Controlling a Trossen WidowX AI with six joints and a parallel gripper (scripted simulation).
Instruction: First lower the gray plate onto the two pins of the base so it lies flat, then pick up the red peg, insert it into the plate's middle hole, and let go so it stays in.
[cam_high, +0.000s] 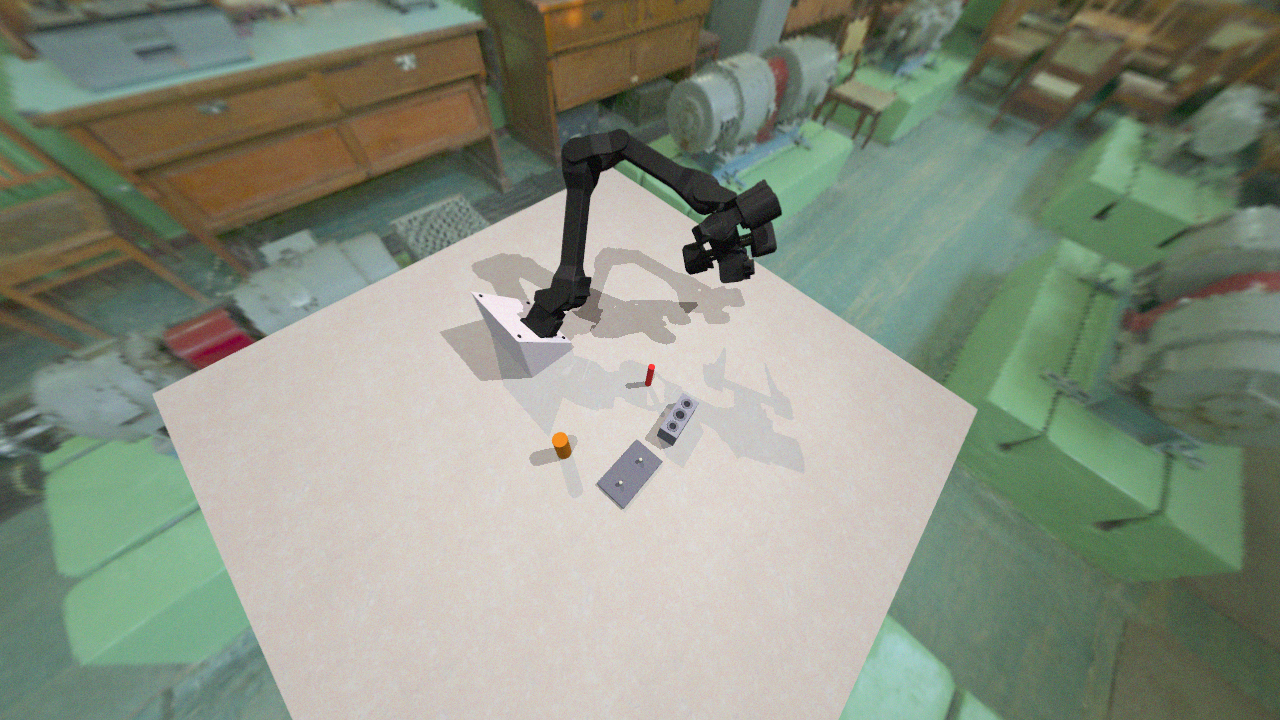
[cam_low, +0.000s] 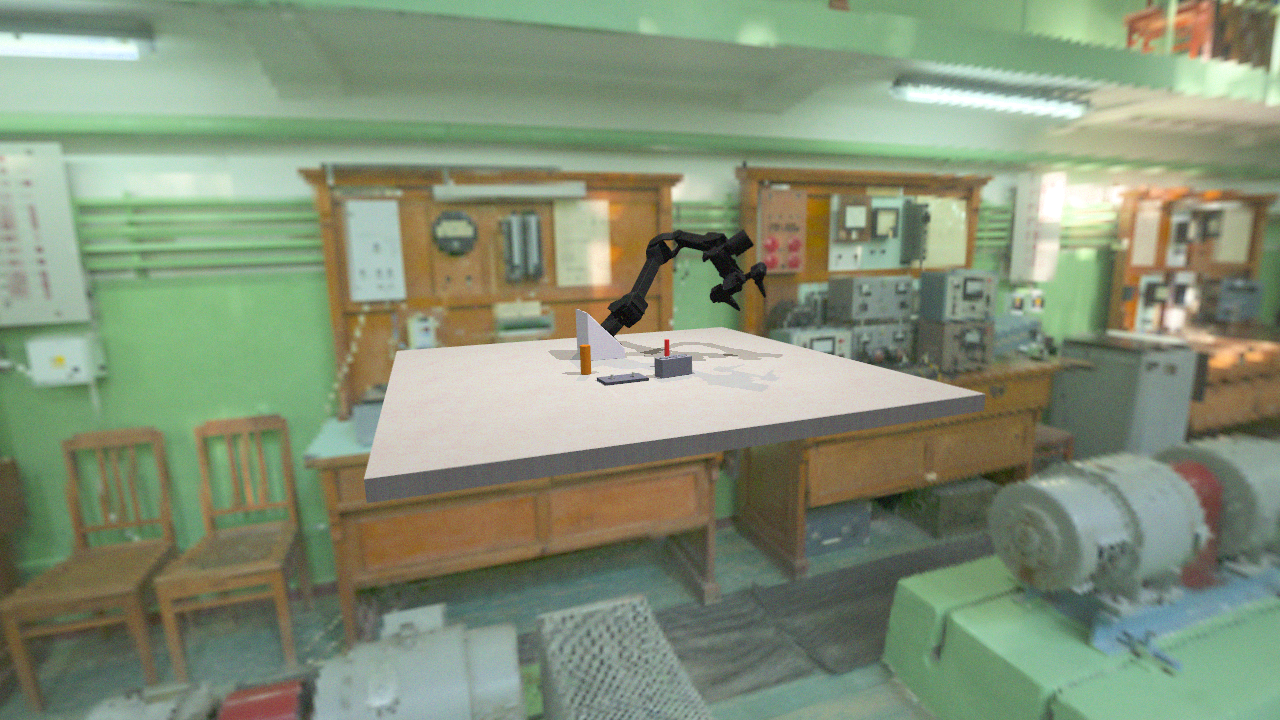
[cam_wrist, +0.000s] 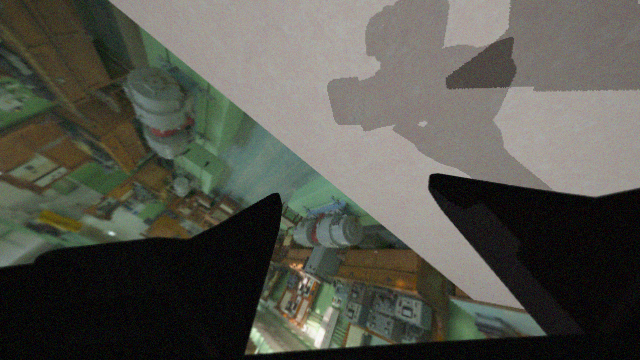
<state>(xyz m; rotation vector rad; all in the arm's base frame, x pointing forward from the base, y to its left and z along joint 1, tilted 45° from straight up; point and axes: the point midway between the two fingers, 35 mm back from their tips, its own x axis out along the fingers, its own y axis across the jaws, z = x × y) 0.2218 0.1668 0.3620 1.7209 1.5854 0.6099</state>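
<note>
Right now the gray plate is 34 cm to the right of my gripper tip, 13 cm below it and 12 cm ahead of it. Round my gripper tip: red peg: 30 cm to the right, 12 cm below, 1 cm ahead; then dark base: 49 cm to the right, 16 cm below, 11 cm ahead; then orange peg: 54 cm to the right, 12 cm below, 2 cm behind.
</note>
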